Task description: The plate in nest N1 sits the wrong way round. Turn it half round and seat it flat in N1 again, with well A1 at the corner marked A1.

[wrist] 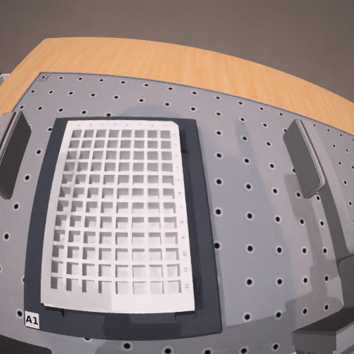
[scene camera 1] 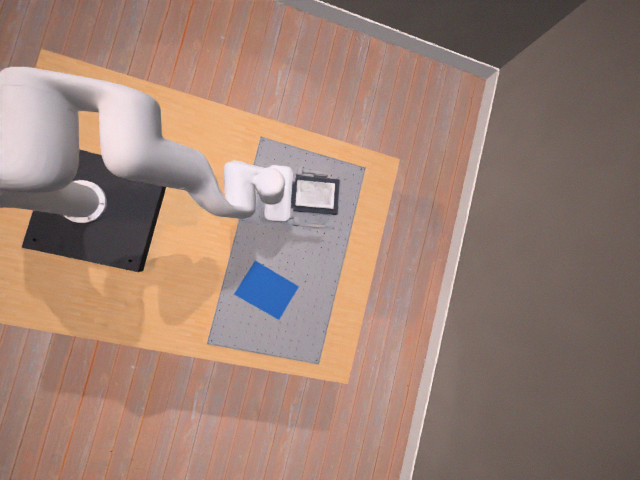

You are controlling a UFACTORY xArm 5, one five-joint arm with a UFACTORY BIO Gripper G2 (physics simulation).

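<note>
The white plate [scene camera 1: 315, 194] [wrist: 118, 300] lies in the dark frame of nest N1 [scene camera 1: 337, 196] [wrist: 206, 280]. In the wrist view its small numbers run from 1 at the upper right down to 12 at the lower right, and its cut corner is at the upper right. The A1 label [wrist: 32, 320] is on the nest's lower left corner, diagonally opposite that cut corner. My gripper [scene camera 1: 328, 201] [wrist: 160, 157] is open and empty above the nest, with one finger out to each side of the plate. The finger gap is clearly wider than the plate.
The nest stands on a grey perforated board [scene camera 1: 305, 335] [wrist: 260, 200] on the wooden table [scene camera 1: 336, 361] [wrist: 165, 55]. A flat blue rectangle [scene camera 1: 266, 290] lies on the board, apart from the nest. The arm's black base plate [scene camera 1: 124, 232] is at the left in the scene view.
</note>
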